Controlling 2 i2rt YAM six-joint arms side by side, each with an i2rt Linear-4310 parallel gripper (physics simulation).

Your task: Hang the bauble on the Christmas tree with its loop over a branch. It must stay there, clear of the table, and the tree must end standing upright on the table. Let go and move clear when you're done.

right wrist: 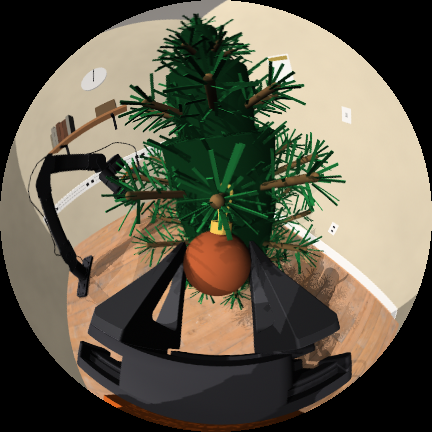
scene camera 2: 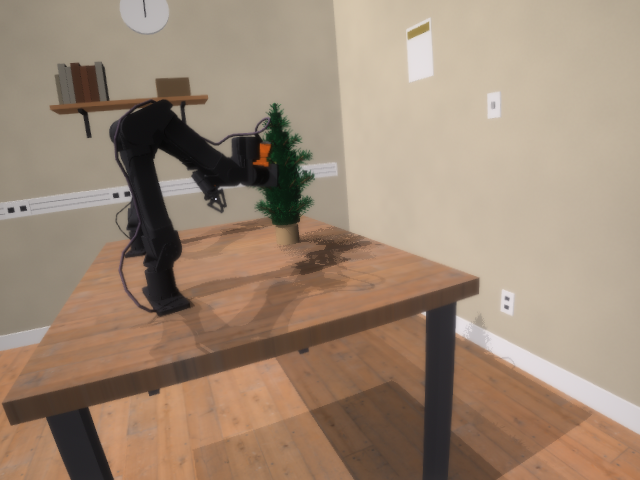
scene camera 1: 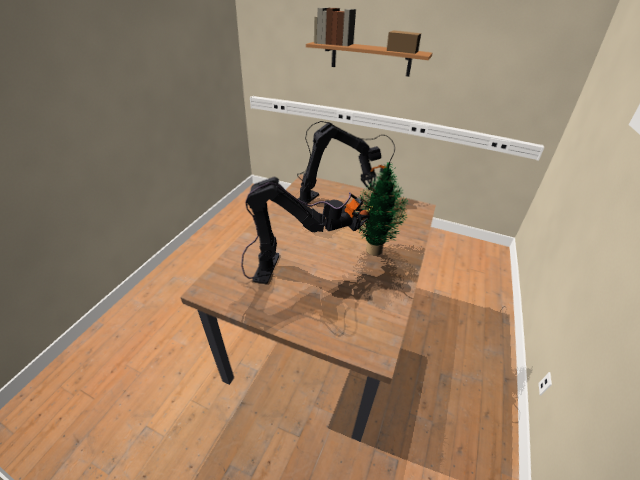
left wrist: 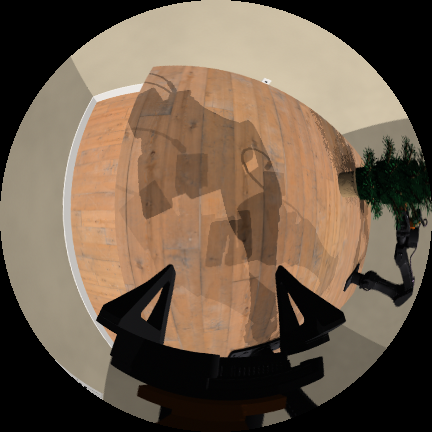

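Where they show: left gripper, fingertip midpoint: [right wrist: 136,202] [scene camera 2: 224,209] [left wrist: 224,271]; right gripper, fingertip midpoint: [right wrist: 216,247] [scene camera 2: 271,175] [scene camera 1: 366,213]; left arm's base, link origin: [right wrist: 84,275] [scene camera 2: 141,250] [scene camera 1: 305,199] [left wrist: 257,349]; right arm's base, link origin: [scene camera 2: 164,298] [scene camera 1: 266,267] [left wrist: 351,276].
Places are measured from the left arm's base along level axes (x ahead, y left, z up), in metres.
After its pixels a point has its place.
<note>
The green Christmas tree [scene camera 1: 384,209] @[x 0.576, y -0.229, z 0.277 m] [scene camera 2: 286,180] @[x 0.552, y -0.243, z 0.217 m] [left wrist: 395,182] @[x 0.521, y -0.130, z 0.210 m] [right wrist: 200,125] @[x 0.521, y -0.212, z 0.316 m] stands upright on the table in its tan pot [scene camera 1: 374,249] @[x 0.559, y -0.222, z 0.039 m] [scene camera 2: 287,234] @[x 0.540, y -0.224, z 0.036 m] [left wrist: 348,184] @[x 0.529, y -0.147, z 0.041 m]. My right gripper [right wrist: 216,247] @[x 0.505, y -0.253, z 0.239 m] [scene camera 1: 363,217] @[x 0.505, y -0.253, z 0.239 m] is shut on the orange-brown bauble [right wrist: 217,265] @[x 0.498, y -0.276, z 0.254 m] [scene camera 1: 363,212] @[x 0.500, y -0.273, z 0.256 m], its fingertips on either side of the ball, at the tree's near side. The gold cap [right wrist: 220,227] @[x 0.509, y -0.259, z 0.263 m] is just below a branch tip [right wrist: 216,201] @[x 0.504, y -0.273, z 0.291 m] that points at the camera. The loop is partly hidden by the branch and needles; whether it encircles the branch I cannot tell. My left gripper [scene camera 1: 368,180] @[x 0.323, y 0.215, z 0.085 m] [scene camera 2: 219,205] @[x 0.323, y 0.215, z 0.085 m] [left wrist: 224,271] @[x 0.323, y 0.215, z 0.085 m] is open and empty, above the table.
The wooden table [scene camera 1: 330,330] @[x 0.617, y -0.706, z 0.000 m] [scene camera 2: 248,310] @[x 0.386, y -0.722, z 0.000 m] carries both arms. The left arm [scene camera 1: 313,160] @[x 0.044, y 0.013, z 0.263 m] [right wrist: 46,200] @[x 0.073, y 0.033, z 0.320 m] stands beyond the right arm [scene camera 1: 262,227] @[x 0.211, y -0.598, z 0.248 m] [scene camera 2: 152,196] @[x 0.213, y -0.597, z 0.240 m] in scene camera 1. Other branches [right wrist: 292,181] @[x 0.552, y -0.269, z 0.285 m] [right wrist: 155,195] @[x 0.479, y -0.233, z 0.283 m] stick out on both sides of the bauble. A wall shelf [scene camera 1: 368,50] is behind.
</note>
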